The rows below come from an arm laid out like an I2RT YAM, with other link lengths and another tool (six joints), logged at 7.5 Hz.
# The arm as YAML. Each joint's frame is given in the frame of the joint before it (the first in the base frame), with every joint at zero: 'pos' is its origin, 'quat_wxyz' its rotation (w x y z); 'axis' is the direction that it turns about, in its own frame. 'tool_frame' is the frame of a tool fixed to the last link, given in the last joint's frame.
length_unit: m
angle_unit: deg
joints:
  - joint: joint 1
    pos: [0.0, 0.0, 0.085]
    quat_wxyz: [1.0, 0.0, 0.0, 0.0]
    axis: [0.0, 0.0, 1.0]
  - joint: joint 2
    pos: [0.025, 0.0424, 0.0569]
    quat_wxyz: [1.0, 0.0, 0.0, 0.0]
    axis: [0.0, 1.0, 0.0]
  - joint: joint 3
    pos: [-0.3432, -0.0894, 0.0]
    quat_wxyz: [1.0, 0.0, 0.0, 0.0]
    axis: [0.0, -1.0, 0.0]
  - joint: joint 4
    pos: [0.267, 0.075, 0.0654]
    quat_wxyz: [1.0, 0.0, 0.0, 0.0]
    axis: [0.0, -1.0, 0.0]
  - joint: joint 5
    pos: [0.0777, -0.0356, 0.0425]
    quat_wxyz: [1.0, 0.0, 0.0, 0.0]
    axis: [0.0, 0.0, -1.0]
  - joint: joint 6
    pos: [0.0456, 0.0, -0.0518]
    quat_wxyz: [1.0, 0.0, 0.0, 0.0]
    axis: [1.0, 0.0, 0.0]
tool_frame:
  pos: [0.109, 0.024, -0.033]
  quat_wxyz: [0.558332, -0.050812, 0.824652, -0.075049]
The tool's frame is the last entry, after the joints.
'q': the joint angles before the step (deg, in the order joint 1, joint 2, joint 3, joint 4, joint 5, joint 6). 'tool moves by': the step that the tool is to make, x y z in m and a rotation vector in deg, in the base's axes. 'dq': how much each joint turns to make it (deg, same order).
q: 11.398 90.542 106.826 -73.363 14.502 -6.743
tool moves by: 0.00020 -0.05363 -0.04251 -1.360 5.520 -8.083
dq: -8.393 0.351 -7.801 2.666 0.415 -0.612
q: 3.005 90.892 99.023 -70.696 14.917 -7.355
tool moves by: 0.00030 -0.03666 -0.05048 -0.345 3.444 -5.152
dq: -5.858 0.372 -9.879 7.016 0.000 -0.809
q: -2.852 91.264 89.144 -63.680 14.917 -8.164
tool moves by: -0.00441 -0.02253 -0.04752 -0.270 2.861 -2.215
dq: -3.563 0.700 -8.830 7.081 -0.065 -1.485
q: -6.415 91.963 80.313 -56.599 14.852 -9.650
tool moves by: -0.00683 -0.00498 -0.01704 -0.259 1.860 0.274
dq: -0.787 0.109 -3.235 1.836 0.066 -1.202
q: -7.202 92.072 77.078 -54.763 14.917 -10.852
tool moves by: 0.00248 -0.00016 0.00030 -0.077 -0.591 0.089
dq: 0.022 0.000 -0.022 0.634 -0.021 -0.066
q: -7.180 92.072 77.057 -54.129 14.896 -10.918
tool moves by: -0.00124 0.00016 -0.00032 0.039 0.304 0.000
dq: 0.000 0.000 -0.024 -0.283 -0.001 0.001
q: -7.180 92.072 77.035 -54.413 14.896 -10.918
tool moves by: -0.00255 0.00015 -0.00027 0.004 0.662 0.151
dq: 0.000 0.001 0.023 -0.634 0.021 -0.175
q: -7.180 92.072 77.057 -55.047 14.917 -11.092
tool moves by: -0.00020 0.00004 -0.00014 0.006 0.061 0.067
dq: 0.000 0.000 -0.023 -0.022 -0.021 -0.066
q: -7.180 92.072 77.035 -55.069 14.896 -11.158
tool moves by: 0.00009 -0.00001 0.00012 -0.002 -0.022 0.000
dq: 0.000 0.000 0.022 0.000 -0.001 0.000
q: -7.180 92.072 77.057 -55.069 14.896 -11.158
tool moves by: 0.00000 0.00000 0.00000 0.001 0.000 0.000
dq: 0.000 0.000 0.000 0.000 -0.001 0.000
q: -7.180 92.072 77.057 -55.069 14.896 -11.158
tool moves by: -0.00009 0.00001 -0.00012 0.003 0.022 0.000
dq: 0.000 0.000 -0.022 0.000 0.000 0.000
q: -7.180 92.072 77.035 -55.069 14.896 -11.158
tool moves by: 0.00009 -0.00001 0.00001 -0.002 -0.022 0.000
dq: 0.000 0.000 -0.001 0.023 -0.001 0.000
